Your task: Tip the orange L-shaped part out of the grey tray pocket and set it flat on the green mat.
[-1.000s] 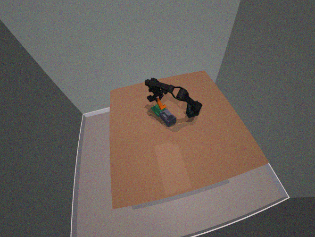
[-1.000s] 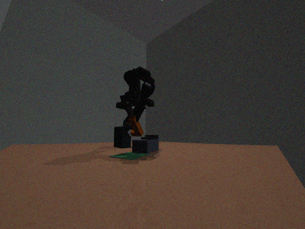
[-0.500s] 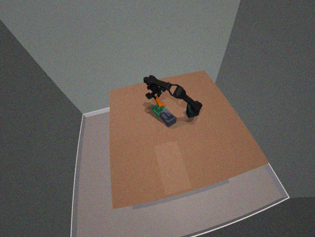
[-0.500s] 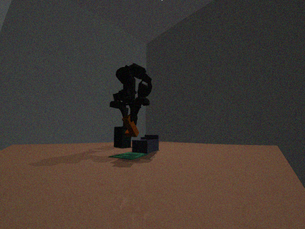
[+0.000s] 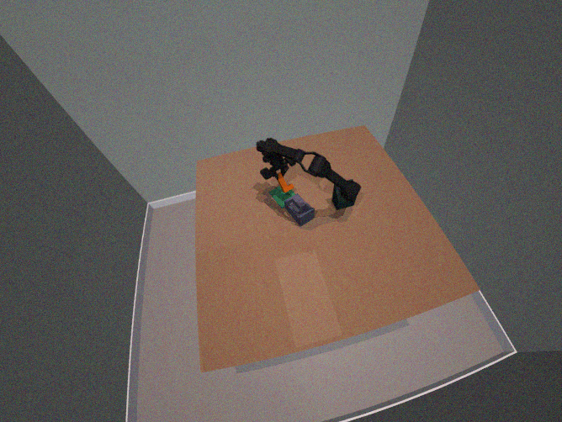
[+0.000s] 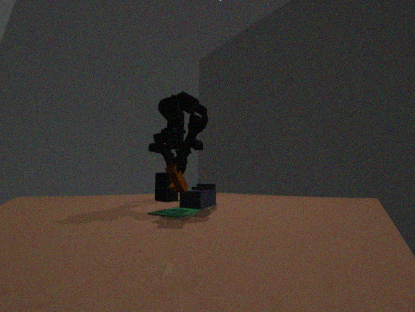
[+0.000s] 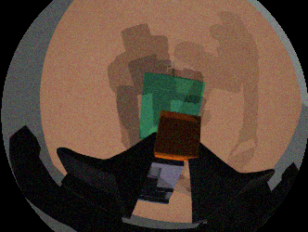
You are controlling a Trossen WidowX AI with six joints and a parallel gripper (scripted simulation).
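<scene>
The green mat is 14 cm below my gripper tip, 2 cm to the left of it and 1 cm behind it. The rest, counted from my gripper tip: orange L-shaped part: 3 cm below, 3 cm behind, 2 cm to the left.
</scene>
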